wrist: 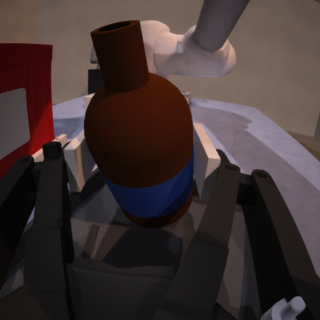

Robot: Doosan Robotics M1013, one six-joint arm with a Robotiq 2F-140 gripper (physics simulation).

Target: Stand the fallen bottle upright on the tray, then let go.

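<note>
The brown bottle [142,125] with a blue band stands neck up in the middle of the wrist view, its neck leaning a little to the left. My gripper [146,135] is shut on the bottle, with one pale pad at each side of its body. The grey tray [102,212] shows partly below the bottle, between the dark finger links. A dark shadow lies under the bottle's base. Whether the base touches the tray is hard to tell from this angle.
A red box-like object [40,80] with a grey panel stands close at the left, beside the left finger. The pale bluish table top [250,135] reaches back and right. The white robot arm [200,57] shows behind the bottle.
</note>
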